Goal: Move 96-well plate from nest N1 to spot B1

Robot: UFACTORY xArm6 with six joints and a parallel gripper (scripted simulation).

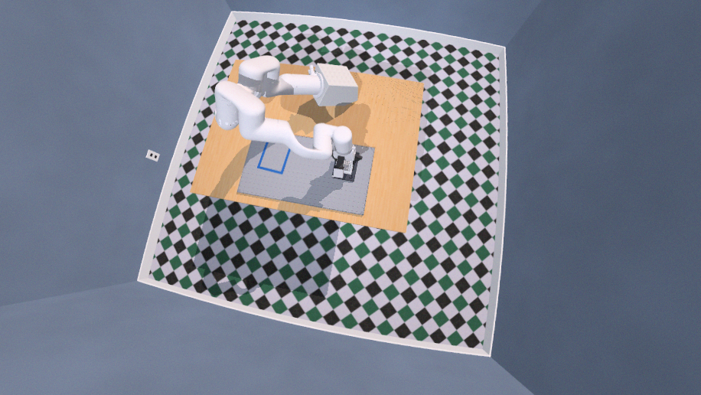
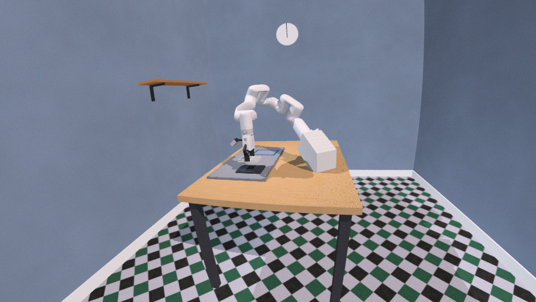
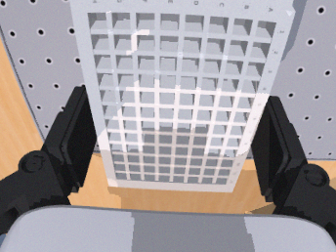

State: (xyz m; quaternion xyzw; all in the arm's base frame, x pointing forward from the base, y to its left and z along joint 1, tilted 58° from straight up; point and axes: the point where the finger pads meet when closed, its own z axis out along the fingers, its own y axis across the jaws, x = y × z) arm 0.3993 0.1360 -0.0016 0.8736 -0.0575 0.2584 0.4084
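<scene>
My gripper is now 8 cm above the dark plate nest N1. The rest, counted from my hand: white 96-well plate: 1 cm below.
</scene>
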